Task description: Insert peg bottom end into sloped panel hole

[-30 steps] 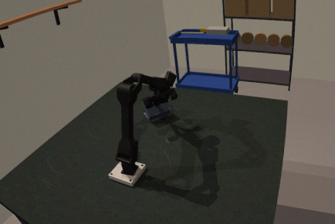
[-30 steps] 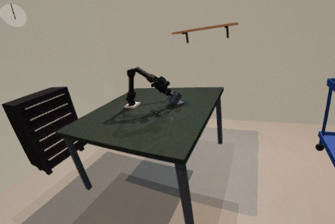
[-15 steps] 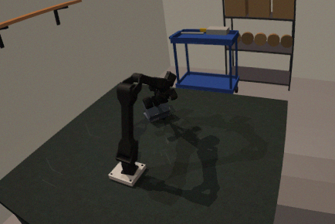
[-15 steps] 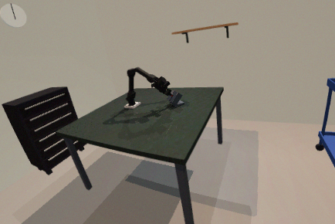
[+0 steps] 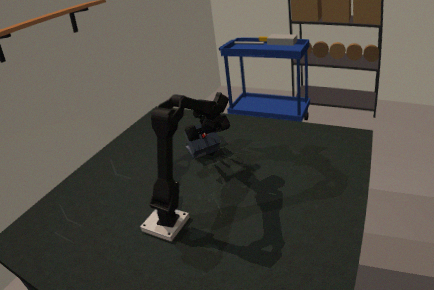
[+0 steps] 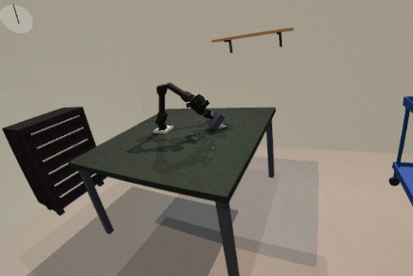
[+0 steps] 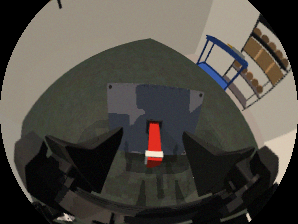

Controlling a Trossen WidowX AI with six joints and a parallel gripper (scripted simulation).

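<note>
The red peg is 10 mm to the right of my gripper tip, 10 mm behind it and 10 mm above it. Round my gripper tip: sloped panel (30 mm below, 20 mm to the left, 20 mm ahead).
</note>
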